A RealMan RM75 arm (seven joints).
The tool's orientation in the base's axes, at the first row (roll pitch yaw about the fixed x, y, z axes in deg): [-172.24, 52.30, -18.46]
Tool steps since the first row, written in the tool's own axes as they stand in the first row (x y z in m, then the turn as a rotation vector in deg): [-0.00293, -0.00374, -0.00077, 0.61, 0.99, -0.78]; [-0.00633, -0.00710, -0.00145, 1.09, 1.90, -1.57]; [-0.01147, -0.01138, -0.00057, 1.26, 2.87, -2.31]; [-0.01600, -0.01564, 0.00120, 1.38, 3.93, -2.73]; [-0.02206, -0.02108, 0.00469, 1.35, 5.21, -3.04]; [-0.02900, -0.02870, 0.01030, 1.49, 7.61, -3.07]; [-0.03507, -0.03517, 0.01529, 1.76, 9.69, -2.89]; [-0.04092, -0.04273, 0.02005, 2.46, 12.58, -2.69]
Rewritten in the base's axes. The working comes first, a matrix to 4 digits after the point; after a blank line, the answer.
The tool's axes in the first row as the columns of a matrix, in the base's axes (used below as rounded here):
[0.5801, -0.4151, -0.7009]
[-0.1936, -0.9060, 0.3763]
[-0.7912, -0.0826, -0.6059]

[0.00039, 0.00367, 0.00309, 0.49, -1.31, -0.09]; [0.00029, 0.00711, 0.00647, 0.94, -2.52, -0.07]; [-0.00153, 0.01232, 0.01036, 1.16, -3.71, 0.17]; [-0.00363, 0.01772, 0.01322, 1.08, -4.86, 0.24]; [-0.00733, 0.02513, 0.01635, 0.75, -6.13, 0.34]; [-0.01213, 0.03549, 0.01907, -0.14, -8.34, 0.05]; [-0.01646, 0.04441, 0.02139, -0.98, -10.21, -0.44]; [-0.02005, 0.05418, 0.02376, -1.91, -12.89, -1.36]
